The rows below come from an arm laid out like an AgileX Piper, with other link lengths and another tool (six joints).
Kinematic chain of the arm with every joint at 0, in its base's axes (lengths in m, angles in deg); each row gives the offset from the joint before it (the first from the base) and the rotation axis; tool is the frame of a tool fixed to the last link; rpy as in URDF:
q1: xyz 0 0 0.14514 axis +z
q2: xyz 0 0 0 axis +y
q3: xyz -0.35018 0 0.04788 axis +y
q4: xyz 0.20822 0 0.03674 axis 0.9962 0 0.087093
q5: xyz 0 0 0 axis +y
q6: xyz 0.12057 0 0.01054 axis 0.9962 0 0.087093
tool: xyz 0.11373 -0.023 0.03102 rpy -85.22 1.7 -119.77
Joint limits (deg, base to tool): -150..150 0..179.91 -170..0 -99.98..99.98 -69.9..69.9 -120..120
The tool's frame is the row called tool.
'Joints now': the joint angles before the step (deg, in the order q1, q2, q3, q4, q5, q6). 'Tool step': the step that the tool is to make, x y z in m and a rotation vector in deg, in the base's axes. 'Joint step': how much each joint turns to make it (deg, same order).
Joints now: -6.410 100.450 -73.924 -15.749 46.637 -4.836
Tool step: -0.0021 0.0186 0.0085 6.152 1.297 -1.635
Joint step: -0.009 0.000 -4.994 7.725 6.730 -2.393
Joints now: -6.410 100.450 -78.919 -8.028 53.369 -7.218
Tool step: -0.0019 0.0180 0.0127 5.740 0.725 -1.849
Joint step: 0.007 -0.101 -4.959 5.996 6.428 -0.149
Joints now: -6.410 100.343 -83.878 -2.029 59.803 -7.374
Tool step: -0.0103 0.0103 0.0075 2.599 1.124 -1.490
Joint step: 0.408 -1.060 -1.358 2.030 3.840 1.545
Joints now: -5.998 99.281 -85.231 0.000 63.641 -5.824
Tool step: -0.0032 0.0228 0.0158 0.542 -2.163 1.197
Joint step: 3.313 -2.332 0.009 0.002 0.207 2.229
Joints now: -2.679 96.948 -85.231 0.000 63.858 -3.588
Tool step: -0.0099 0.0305 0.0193 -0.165 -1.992 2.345
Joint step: 5.277 -3.069 0.000 -1.297 1.110 3.239
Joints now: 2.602 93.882 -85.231 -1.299 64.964 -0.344
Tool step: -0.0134 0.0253 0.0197 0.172 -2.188 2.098
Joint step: 4.712 -3.245 -0.013 -1.098 1.147 2.831
